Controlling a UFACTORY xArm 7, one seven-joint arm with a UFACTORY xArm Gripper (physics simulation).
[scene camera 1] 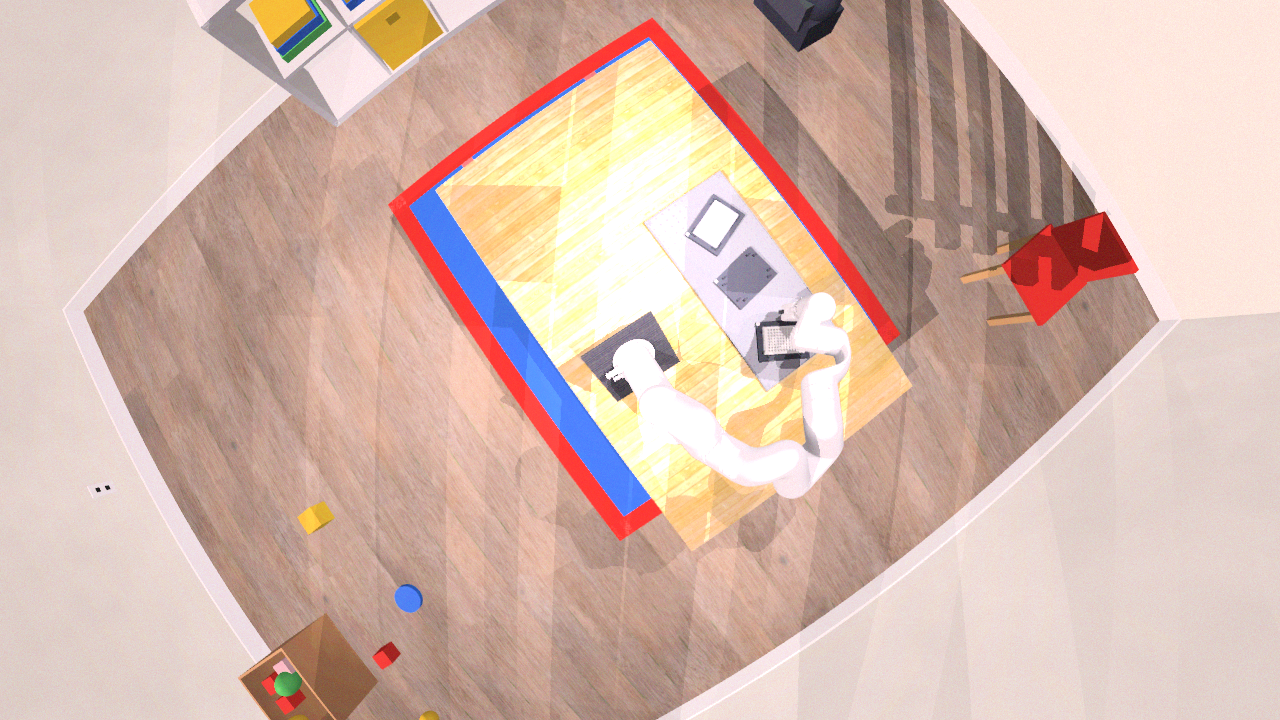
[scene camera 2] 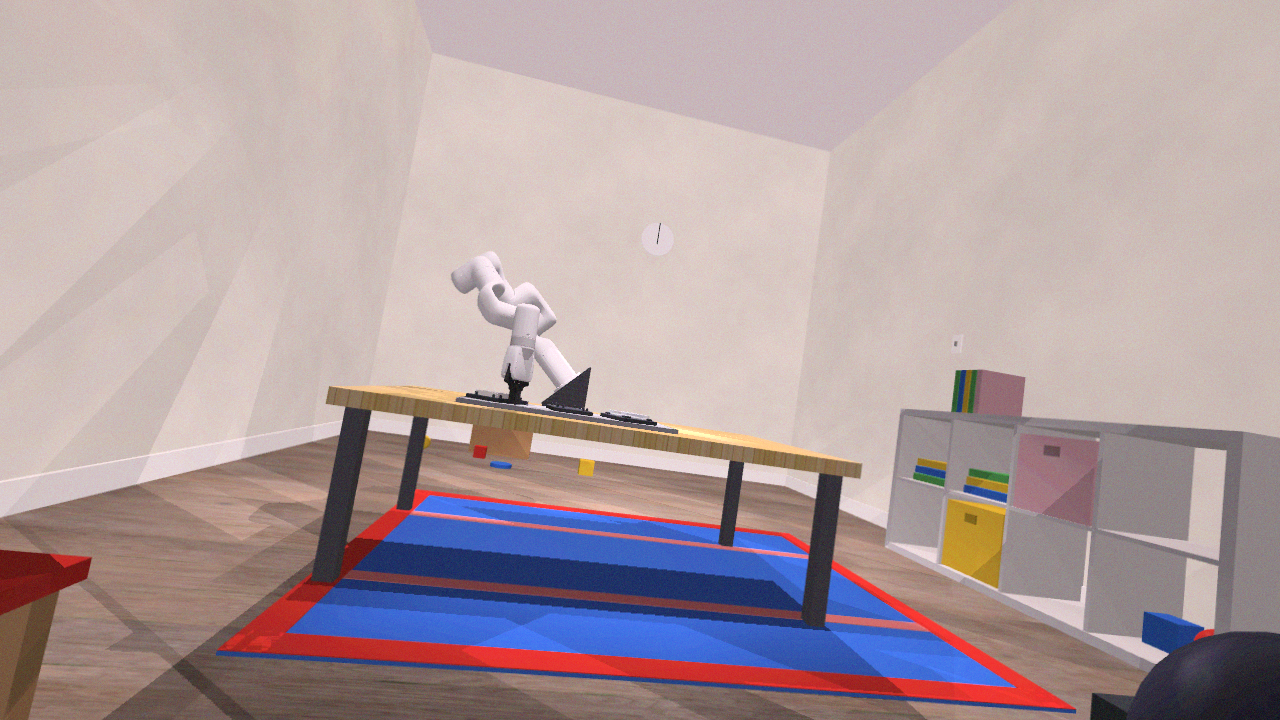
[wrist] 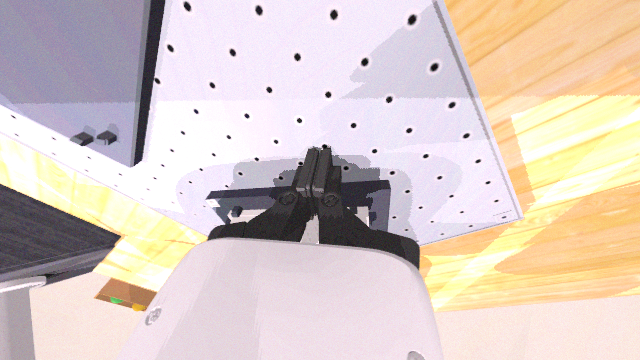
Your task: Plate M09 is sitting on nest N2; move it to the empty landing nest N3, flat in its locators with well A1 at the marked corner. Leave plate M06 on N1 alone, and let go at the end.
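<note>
My gripper (scene camera 1: 788,311) (scene camera 2: 514,395) (wrist: 322,163) is shut with its fingertips together and holds nothing. It points down, low over the edge of the near nest (scene camera 1: 761,345) (wrist: 378,192). A pale plate with wells (scene camera 1: 776,340) (wrist: 244,215) lies in that nest, mostly hidden by the fingers and palm in the wrist view. Beside it is a dark nest (scene camera 1: 745,277) (scene camera 2: 572,392) (wrist: 75,60) with a steep wedge shape and no plate on it. A white plate (scene camera 1: 716,223) (scene camera 2: 629,415) sits in the far nest. Nest and plate labels and the marked corner cannot be read.
The nests stand on a grey perforated board (scene camera 1: 671,220) (wrist: 300,75) on the wooden table (scene camera 1: 528,259) (scene camera 2: 760,450). A dark base panel (scene camera 1: 662,331) (wrist: 45,230) lies under the arm's base. The arm (scene camera 1: 733,447) (scene camera 2: 526,326) curves over the table's near end.
</note>
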